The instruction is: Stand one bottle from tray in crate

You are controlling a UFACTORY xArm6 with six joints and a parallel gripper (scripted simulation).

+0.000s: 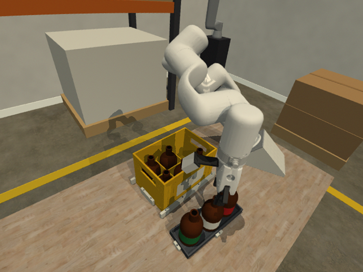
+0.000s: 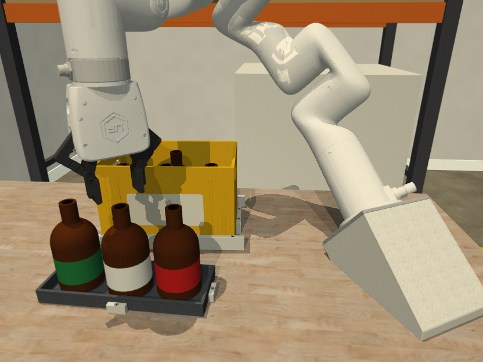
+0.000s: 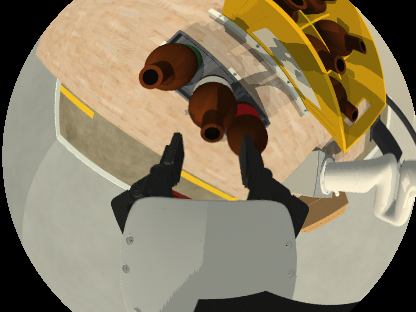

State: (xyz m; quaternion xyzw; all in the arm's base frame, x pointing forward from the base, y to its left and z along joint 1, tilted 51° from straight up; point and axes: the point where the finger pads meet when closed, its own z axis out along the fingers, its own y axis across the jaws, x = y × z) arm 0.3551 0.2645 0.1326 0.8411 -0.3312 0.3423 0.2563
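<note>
Right now the dark tray is 180 mm below my hand. Also, from my hand: yellow crate 230 mm to the right, 110 mm below, 50 mm behind.
</note>
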